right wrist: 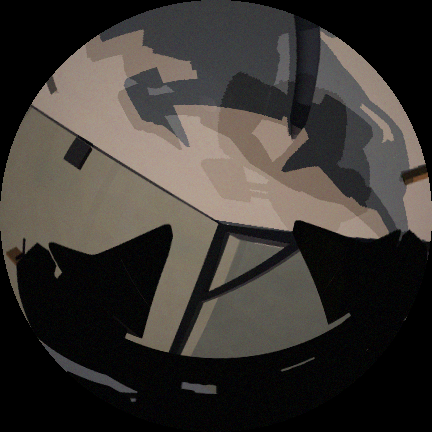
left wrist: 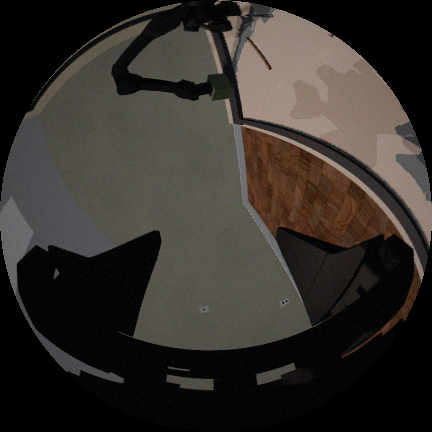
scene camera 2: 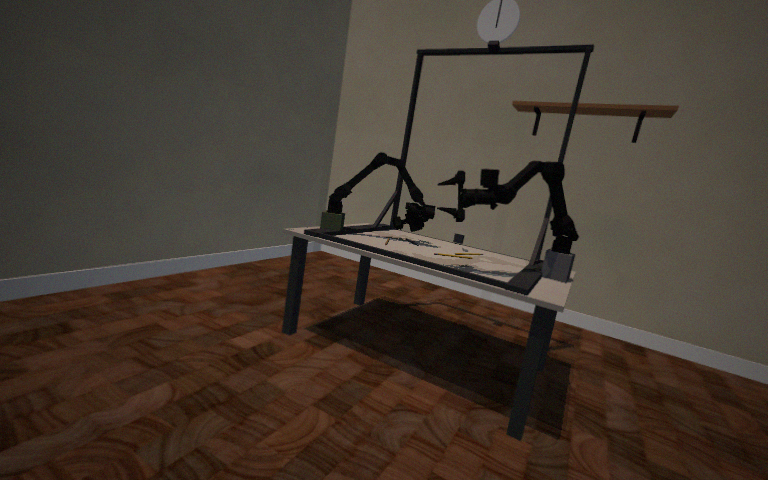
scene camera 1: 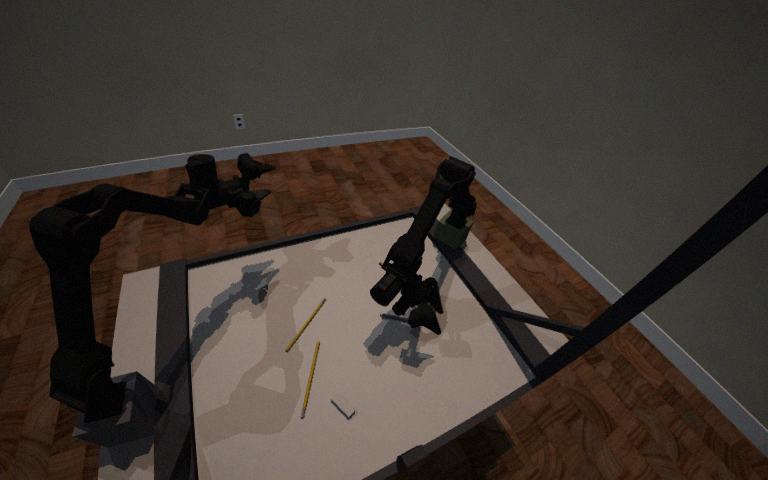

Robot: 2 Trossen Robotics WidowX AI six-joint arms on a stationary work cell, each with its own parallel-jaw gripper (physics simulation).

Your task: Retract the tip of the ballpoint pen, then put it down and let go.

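Frame: origin at the left arm's base, x right, y ahead, z up, level; metres.
Seen in the pictures: left gripper, fingertip midpoint: [left wrist: 219, 235] [scene camera 2: 437, 196] [scene camera 1: 272, 179]; right gripper, fingertip midpoint: [right wrist: 234, 228] [scene camera 2: 408, 226] [scene camera 1: 441, 323]; left arm's base, link origin: [scene camera 2: 561, 252] [scene camera 1: 106, 401]; right arm's base, link origin: [left wrist: 209, 87] [scene camera 2: 333, 212] [scene camera 1: 456, 221].
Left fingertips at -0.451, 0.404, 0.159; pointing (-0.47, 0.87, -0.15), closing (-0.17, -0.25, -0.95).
Offsets run from my left fingertips to a thing's top centre, as dx, dy, dz.
The dark ballpoint pen @(+0.397, +0.285, -0.263) [scene camera 1: 394, 317] [right wrist: 306, 75] lies on the table top, partly hidden behind my right gripper in scene camera 1. Its tip is too dark and small to judge whether it is out. My right gripper [scene camera 1: 439, 322] [right wrist: 234, 228] is open and empty, tilted low above the table by the pen; the pen lies outside its fingers, towards the top of the right wrist view. My left gripper [scene camera 1: 271, 179] [scene camera 2: 438, 196] [left wrist: 219, 235] is open and empty, held level high above the table, well away from the pen.
Two yellow pencils @(+0.324, +0.018, -0.268) [scene camera 1: 305, 325] @(+0.476, -0.004, -0.268) [scene camera 1: 310, 379] lie left of the pen in scene camera 1. A small pale block @(+0.566, +0.053, -0.263) [scene camera 1: 343, 406] lies nearer the front edge. A black frame post [scene camera 1: 679, 257] rises at the right, with a brace [scene camera 1: 535, 320] at its foot.
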